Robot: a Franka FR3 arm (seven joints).
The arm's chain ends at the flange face. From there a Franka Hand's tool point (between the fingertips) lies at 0.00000 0.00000 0.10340 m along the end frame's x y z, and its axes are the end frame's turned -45 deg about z.
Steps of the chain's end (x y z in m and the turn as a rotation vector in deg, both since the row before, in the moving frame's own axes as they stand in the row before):
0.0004 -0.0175 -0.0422 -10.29 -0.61 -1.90
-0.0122 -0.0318 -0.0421 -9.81 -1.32 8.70
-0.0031 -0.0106 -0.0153 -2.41 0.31 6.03
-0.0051 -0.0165 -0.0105 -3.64 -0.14 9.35
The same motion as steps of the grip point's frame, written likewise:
-0.0010 0.0004 -0.0439 -6.84 -7.71 -1.90
-0.0010 -0.0214 -0.0436 -6.00 -7.87 8.70
0.0024 -0.0064 -0.0154 -1.92 -1.48 6.03
0.0029 -0.0112 -0.0107 -2.47 -2.67 9.35

